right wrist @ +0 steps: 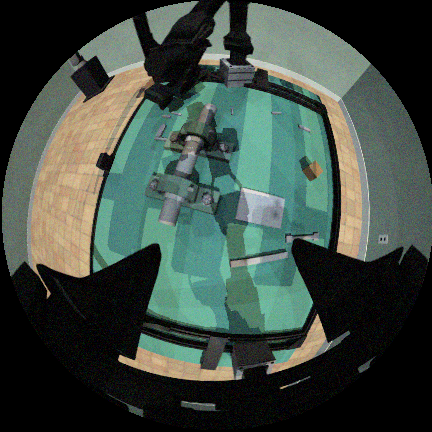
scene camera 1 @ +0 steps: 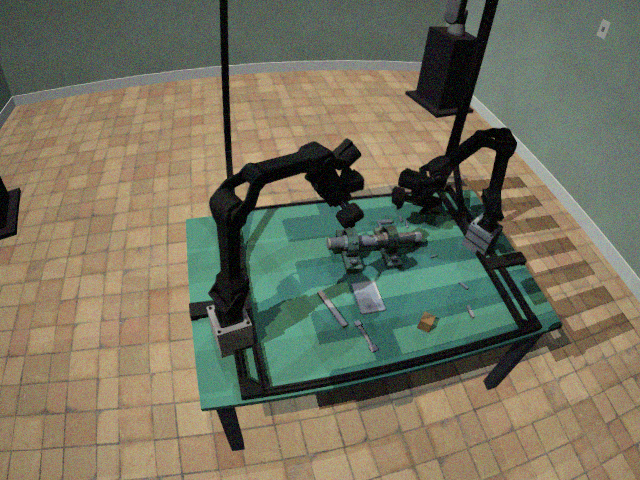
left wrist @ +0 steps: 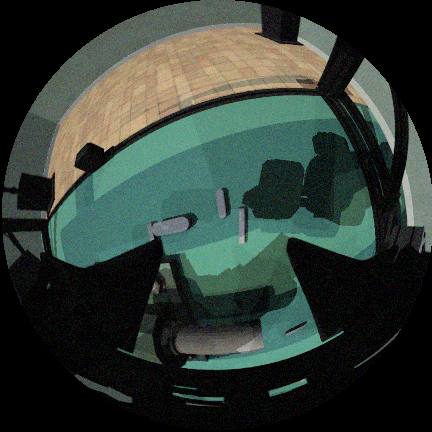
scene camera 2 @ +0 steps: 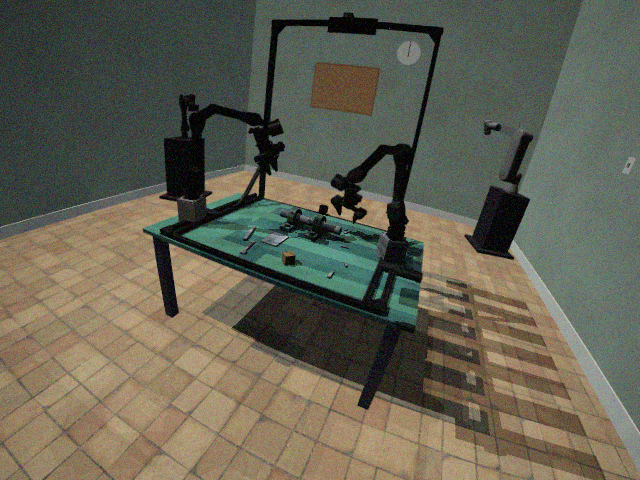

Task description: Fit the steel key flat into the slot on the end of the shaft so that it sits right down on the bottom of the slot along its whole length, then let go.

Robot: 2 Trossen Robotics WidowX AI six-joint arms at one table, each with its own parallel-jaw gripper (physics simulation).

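Places are measured from the left arm's base along level axes (x ahead, y left, z up), in centimetres.
Pixels of known places: left gripper, fingertip midpoint: (right wrist: 171, 101) (scene camera 1: 408, 211) (left wrist: 226, 246) (scene camera 2: 346, 219); right gripper, fingertip midpoint: (right wrist: 228, 249) (scene camera 2: 273, 173); left arm's base, link origin: (right wrist: 236, 61) (scene camera 1: 487, 225) (scene camera 2: 394, 237); right arm's base, link origin: (right wrist: 254, 372) (scene camera 1: 228, 315) (scene camera 2: 191, 197).
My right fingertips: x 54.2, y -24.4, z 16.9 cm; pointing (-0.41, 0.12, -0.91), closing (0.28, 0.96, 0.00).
Note:
For each thing: its middle in the pictures, then the offset to it from my right fingertips.
- shaft, body centre: (left wrist: 133, 330) (right wrist: 189, 154) (scene camera 1: 375, 240) (scene camera 2: 309, 221) dx -19.8, dy -0.7, dz -22.8 cm
- wider round-ended bar, body centre: (left wrist: 170, 226) (right wrist: 160, 130) (scene camera 1: 385, 221) dx -34.1, dy -7.0, dz -27.2 cm
- flat plate, body centre: (right wrist: 261, 208) (scene camera 1: 368, 297) (scene camera 2: 275, 238) dx -2.9, dy +12.3, dz -27.5 cm
- long bar, body centre: (right wrist: 260, 259) (scene camera 1: 332, 308) dx +9.1, dy +8.1, dz -27.3 cm
- double-ended piece, body centre: (right wrist: 303, 237) (scene camera 1: 365, 336) dx +8.4, dy +21.8, dz -27.4 cm
- orange-brown block, body centre: (right wrist: 312, 170) (scene camera 1: 426, 321) (scene camera 2: 288, 257) dx -8.5, dy +31.8, dz -25.8 cm
The shaft (scene camera 1: 369, 241) (scene camera 2: 305, 219) (left wrist: 220, 339) (right wrist: 186, 160) lies level in two bearing blocks. Its slot is not clear to see. Two small steel bars, one (scene camera 1: 401, 219) (left wrist: 222, 203) and another (scene camera 1: 406, 224) (left wrist: 243, 225), lie apart on the table behind the shaft's right end. A wider round-ended bar (scene camera 1: 385, 222) (left wrist: 171, 226) (right wrist: 160, 131) lies left of them. I cannot tell which piece is the key. My left gripper (scene camera 1: 415, 206) (scene camera 2: 346, 215) (left wrist: 226, 246) is open and empty above the table behind the shaft. My right gripper (scene camera 2: 268, 169) (right wrist: 228, 249) is open and empty, high above the shaft's left end.
In front of the shaft lie a flat plate (scene camera 1: 368, 297) (right wrist: 260, 208), a long bar (scene camera 1: 332, 308) (right wrist: 259, 258), a double-ended piece (scene camera 1: 366, 336) and an orange-brown block (scene camera 1: 427, 321) (scene camera 2: 288, 258) (right wrist: 312, 170). Small pieces (scene camera 1: 463, 285) (scene camera 1: 470, 311) lie at the right. Black rails edge the table.

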